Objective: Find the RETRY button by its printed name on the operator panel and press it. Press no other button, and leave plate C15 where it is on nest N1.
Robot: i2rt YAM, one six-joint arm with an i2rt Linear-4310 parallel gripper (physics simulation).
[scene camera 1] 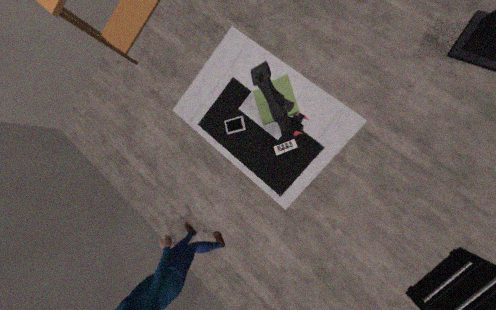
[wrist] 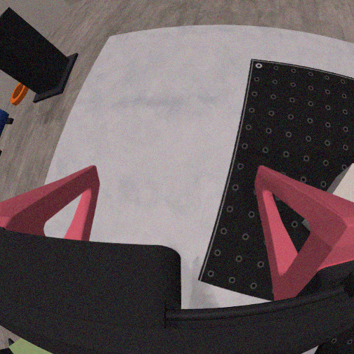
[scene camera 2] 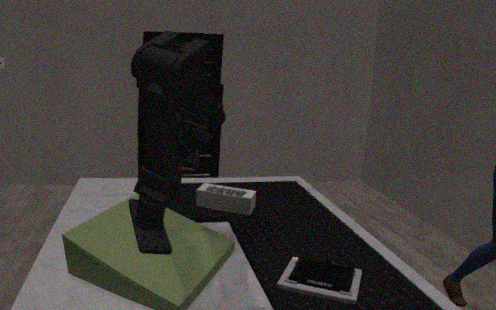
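Where they show: gripper, between the fingertips: [scene camera 1: 305, 126]; arm's base, origin of its link: [scene camera 1: 280, 102] [scene camera 2: 147, 226].
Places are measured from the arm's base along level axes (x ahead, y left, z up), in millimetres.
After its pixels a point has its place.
The operator panel [scene camera 1: 285, 147] @[x 263, y 189, z -4 mm] [scene camera 2: 226, 201] @[x 262, y 161, z -27 mm] [wrist: 346, 189] is a pale box with several dark buttons on top; their printed names are too small to read, so I cannot tell which is RETRY. In the wrist view a part of it shows at the right edge, behind a finger. My gripper [scene camera 1: 302, 125] @[x 93, y 238, z 76 mm] [wrist: 176, 174] is open and empty, its red fingers wide apart, above the table beside the panel. A dark plate [scene camera 1: 234, 124] @[x 304, y -251, z -36 mm] [scene camera 2: 322, 274] @[x 298, y -258, z -33 mm], with small unreadable print, lies in a pale nest frame [scene camera 1: 237, 132] [scene camera 2: 316, 293], away from the gripper.
A black perforated board [scene camera 1: 272, 172] @[x 493, y 205, z -58 mm] [scene camera 2: 285, 225] @[x 381, y 22, z -59 mm] [wrist: 295, 112] lies under the panel and nest on the white table [scene camera 1: 330, 112] @[x -112, y 355, z -72 mm] [scene camera 2: 47, 235] @[x -254, y 134, z -72 mm] [wrist: 150, 125]. The arm stands on a green wedge [scene camera 1: 263, 112] @[x 114, y -85, z -34 mm] [scene camera 2: 110, 240] @[x -93, y -63, z 6 mm]. A person [scene camera 1: 162, 280] stands off the table. Wooden furniture [scene camera 1: 127, 25] stands farther off.
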